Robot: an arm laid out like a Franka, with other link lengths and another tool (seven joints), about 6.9 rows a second.
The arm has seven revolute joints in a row. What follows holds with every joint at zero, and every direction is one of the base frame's. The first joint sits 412.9 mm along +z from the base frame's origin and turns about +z. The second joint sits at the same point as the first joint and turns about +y. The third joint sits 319.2 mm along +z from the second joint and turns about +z. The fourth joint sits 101.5 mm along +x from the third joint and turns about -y. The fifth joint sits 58.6 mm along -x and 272.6 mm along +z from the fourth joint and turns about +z. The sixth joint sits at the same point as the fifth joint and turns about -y. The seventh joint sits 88.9 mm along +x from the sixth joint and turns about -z. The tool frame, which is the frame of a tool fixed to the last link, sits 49 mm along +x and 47 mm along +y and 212.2 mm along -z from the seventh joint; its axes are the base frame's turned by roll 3.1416, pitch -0.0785 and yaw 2.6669 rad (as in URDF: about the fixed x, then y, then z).
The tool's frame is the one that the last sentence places.
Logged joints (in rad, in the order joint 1, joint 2, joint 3, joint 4, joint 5, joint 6, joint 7), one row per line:
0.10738, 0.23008, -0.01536, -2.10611, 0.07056, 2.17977, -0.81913
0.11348, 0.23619, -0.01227, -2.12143, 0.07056, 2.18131, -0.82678
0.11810, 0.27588, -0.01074, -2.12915, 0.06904, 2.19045, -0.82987
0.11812, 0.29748, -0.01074, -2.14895, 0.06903, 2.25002, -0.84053
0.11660, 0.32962, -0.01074, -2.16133, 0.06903, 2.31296, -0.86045
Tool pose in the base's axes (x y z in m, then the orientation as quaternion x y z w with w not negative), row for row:
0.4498, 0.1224, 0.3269, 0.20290, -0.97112, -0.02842, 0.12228
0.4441, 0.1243, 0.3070, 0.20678, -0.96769, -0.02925, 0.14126
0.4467, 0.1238, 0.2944, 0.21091, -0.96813, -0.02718, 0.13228
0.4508, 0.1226, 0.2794, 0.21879, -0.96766, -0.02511, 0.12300
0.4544, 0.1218, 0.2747, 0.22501, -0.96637, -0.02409, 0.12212
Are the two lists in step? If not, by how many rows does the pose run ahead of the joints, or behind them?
The pose runs 1 row ahead of the joints: the pose in row i belongs to the joints in row i + 1.
